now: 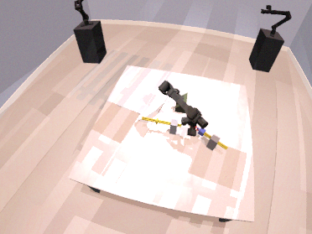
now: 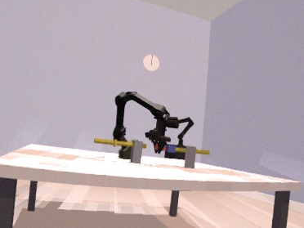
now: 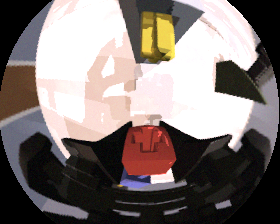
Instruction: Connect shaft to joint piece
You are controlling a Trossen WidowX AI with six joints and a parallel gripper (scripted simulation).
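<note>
My gripper tip is 40 mm below the red square joint piece and 20 mm to the right of it.
</note>
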